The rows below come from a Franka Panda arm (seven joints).
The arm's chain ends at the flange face. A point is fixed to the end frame.
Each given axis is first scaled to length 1.
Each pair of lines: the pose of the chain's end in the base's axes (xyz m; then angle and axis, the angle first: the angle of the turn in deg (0 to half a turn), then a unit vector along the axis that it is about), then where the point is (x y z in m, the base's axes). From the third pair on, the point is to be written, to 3 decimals.
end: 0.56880 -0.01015 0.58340 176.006 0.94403 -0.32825 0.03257
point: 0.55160 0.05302 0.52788
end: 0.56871 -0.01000 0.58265 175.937 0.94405 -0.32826 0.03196
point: 0.55143 0.05313 0.52711
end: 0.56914 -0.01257 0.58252 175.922 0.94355 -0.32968 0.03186
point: 0.552 0.051 0.527
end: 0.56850 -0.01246 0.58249 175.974 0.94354 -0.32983 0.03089
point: 0.551 0.051 0.527
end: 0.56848 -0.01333 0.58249 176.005 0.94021 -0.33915 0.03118
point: 0.553 0.050 0.527
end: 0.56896 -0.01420 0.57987 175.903 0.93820 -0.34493 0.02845
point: 0.554 0.050 0.525
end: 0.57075 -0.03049 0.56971 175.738 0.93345 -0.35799 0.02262
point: 0.557 0.034 0.515
